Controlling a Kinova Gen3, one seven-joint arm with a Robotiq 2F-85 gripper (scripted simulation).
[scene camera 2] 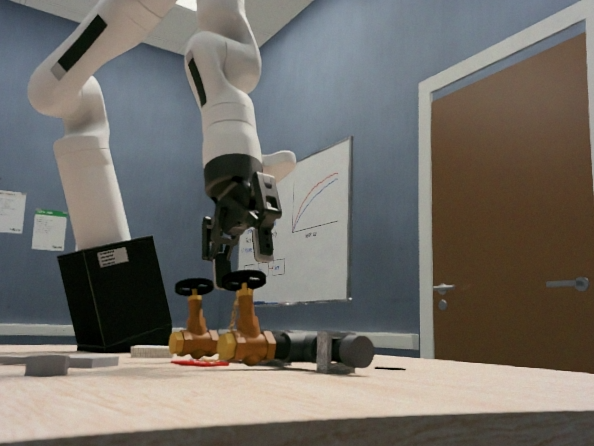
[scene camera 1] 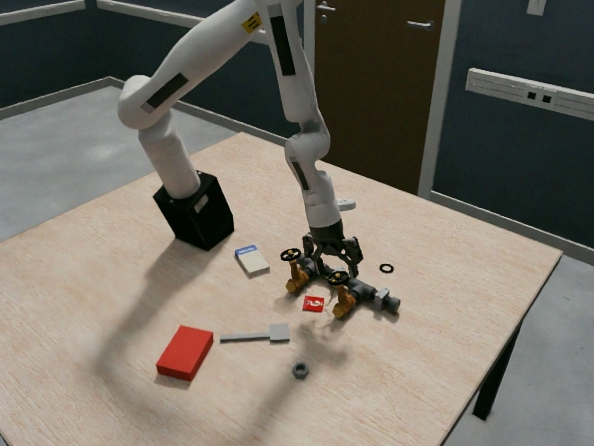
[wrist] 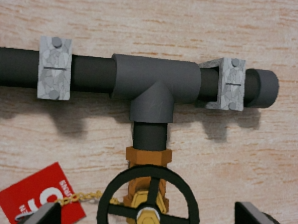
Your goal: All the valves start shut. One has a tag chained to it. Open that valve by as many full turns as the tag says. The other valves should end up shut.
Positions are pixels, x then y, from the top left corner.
red block: scene camera 1 182, 358; not seen in scene camera 2 (out of frame); not seen in the wrist view (out of frame)
